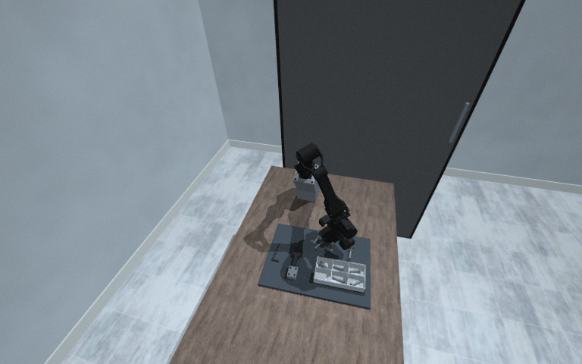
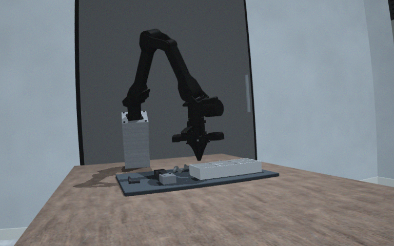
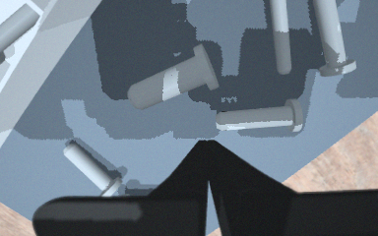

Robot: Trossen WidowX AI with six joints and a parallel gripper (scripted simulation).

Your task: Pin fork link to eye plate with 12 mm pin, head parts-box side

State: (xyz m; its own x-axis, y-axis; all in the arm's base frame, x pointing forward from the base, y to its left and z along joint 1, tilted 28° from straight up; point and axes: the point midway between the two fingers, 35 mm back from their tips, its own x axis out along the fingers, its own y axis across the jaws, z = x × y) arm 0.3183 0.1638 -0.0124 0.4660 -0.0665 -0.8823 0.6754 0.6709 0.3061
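Now: the pale grey pin 2 cm behind my hand, 3 cm to the right of it and 6 cm below it. The rest, counted from my hand: dark eye plate (9 cm ahead, 17 cm to the right, 5 cm below); dark mat (8 cm ahead, 7 cm to the right, 7 cm below); white parts box (15 cm ahead, 2 cm to the left, 6 cm below).
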